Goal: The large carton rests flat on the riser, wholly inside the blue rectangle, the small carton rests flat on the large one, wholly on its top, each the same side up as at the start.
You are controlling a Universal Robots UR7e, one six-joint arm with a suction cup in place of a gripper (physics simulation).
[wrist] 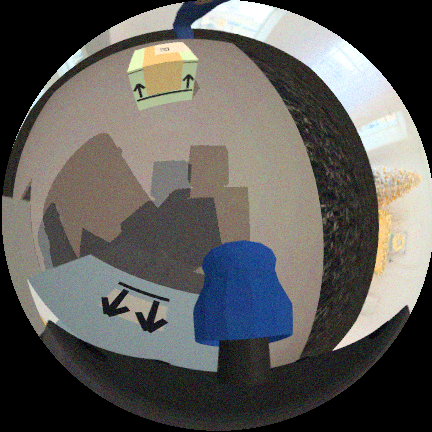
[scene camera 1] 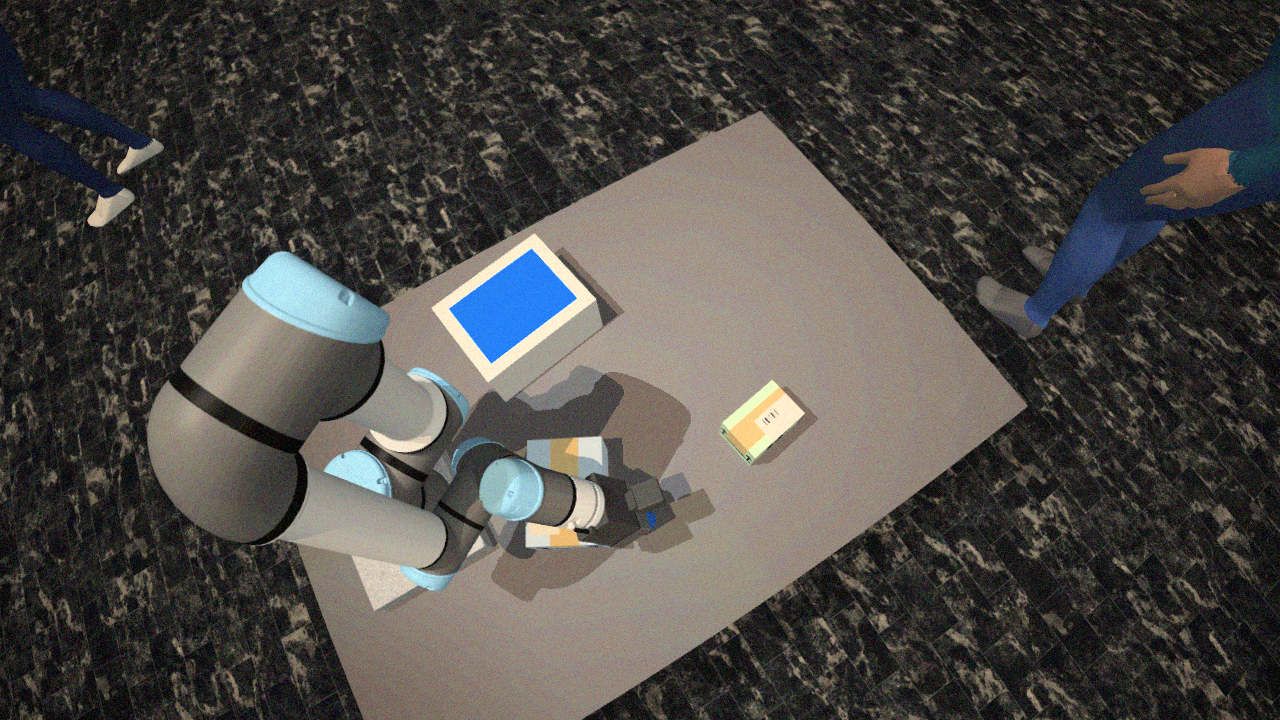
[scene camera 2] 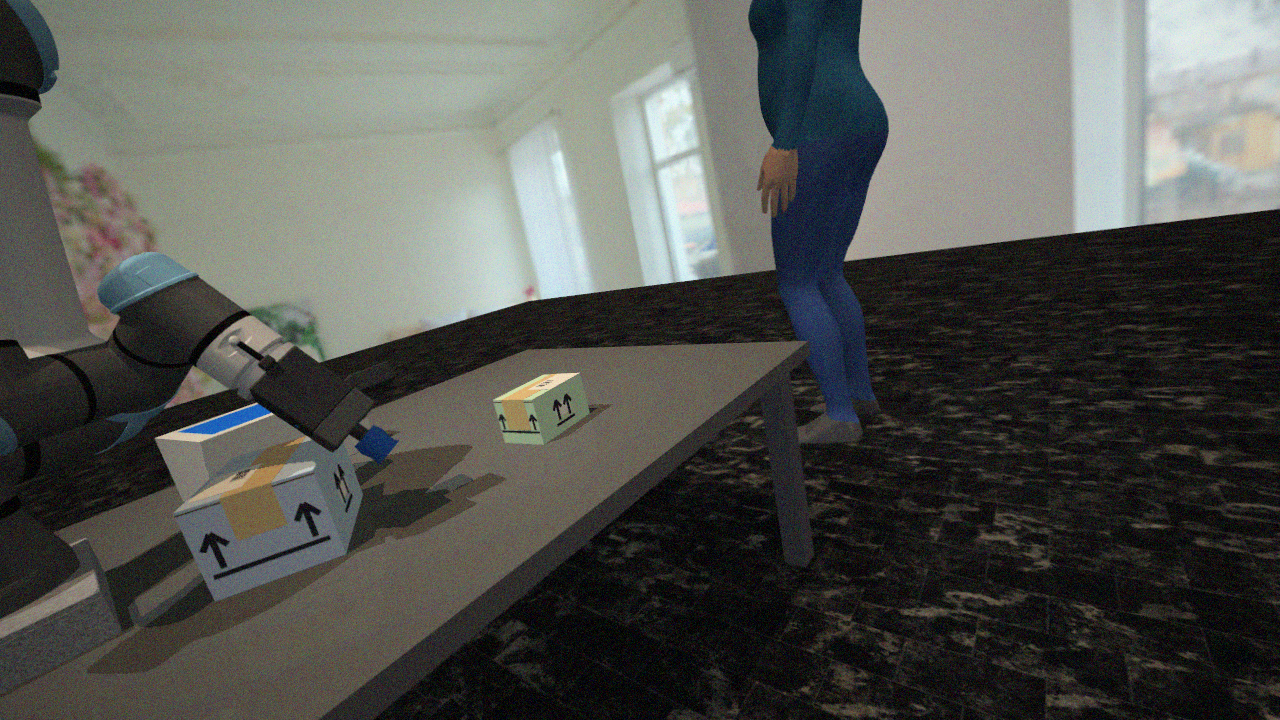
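Note:
The large blue-grey carton (scene camera 1: 572,450) (scene camera 2: 268,537) (wrist: 67,285) stands flat on the table, arrows up, partly hidden under the arm in scene camera 1. The small green carton (scene camera 1: 762,423) (scene camera 2: 541,416) (wrist: 165,80) rests flat on the table, arrows up, apart from the large one. The white riser (scene camera 1: 554,351) (scene camera 2: 189,467) bears the blue rectangle (scene camera 1: 512,304) (scene camera 2: 228,420), on which no carton rests. My blue suction cup (scene camera 1: 650,518) (scene camera 2: 376,444) (wrist: 243,295) is tilted beside the large carton's arrowed end, apart from it, with nothing on its tip.
The grey table (scene camera 1: 805,268) (scene camera 2: 501,555) carries everything, including the arm's base plate (scene camera 1: 380,582) (scene camera 2: 62,617). The arm reaches over the large carton. A person in blue trousers (scene camera 1: 1087,255) (scene camera 2: 823,250) stands beyond the table. Another person's legs (scene camera 1: 71,161) show at the upper left in scene camera 1.

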